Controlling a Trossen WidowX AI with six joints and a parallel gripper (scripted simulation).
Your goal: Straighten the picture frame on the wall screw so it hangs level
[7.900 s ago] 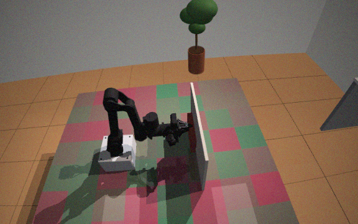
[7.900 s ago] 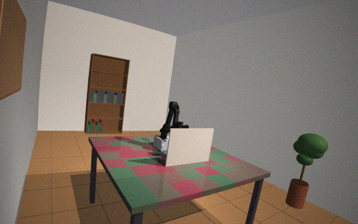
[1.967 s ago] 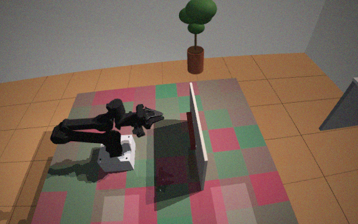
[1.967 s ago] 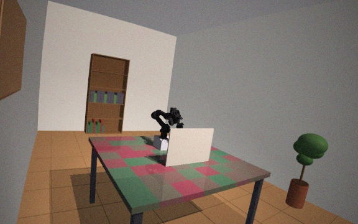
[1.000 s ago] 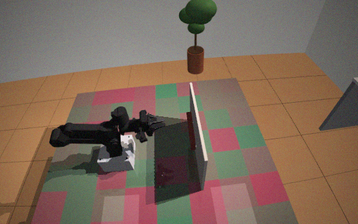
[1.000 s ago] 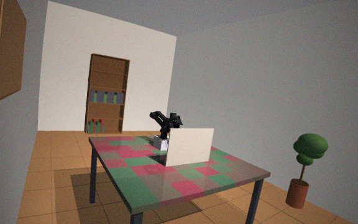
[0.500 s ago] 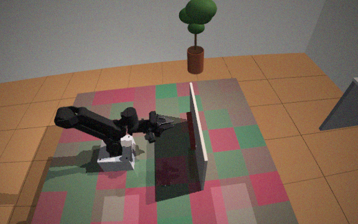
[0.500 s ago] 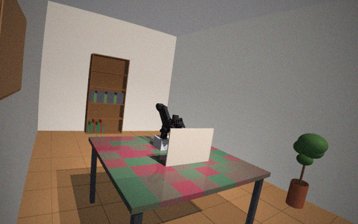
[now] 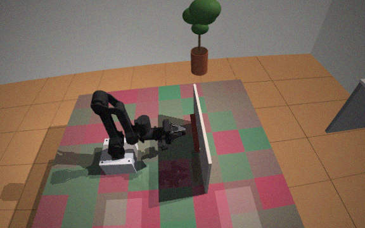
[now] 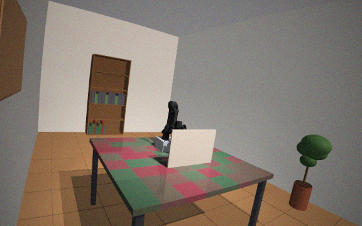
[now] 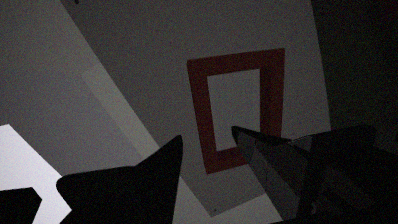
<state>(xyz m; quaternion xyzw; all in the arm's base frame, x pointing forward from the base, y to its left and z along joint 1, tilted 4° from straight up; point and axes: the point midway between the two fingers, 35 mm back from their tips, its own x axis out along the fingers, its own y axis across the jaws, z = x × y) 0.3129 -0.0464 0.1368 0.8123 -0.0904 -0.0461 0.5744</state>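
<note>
My gripper tip is now 60 mm short of the picture frame, 50 mm above it and 10 mm to the right of it. Also, from my gripper tip: wall panel: 70 mm below, 60 mm ahead, 10 mm to the right.
</note>
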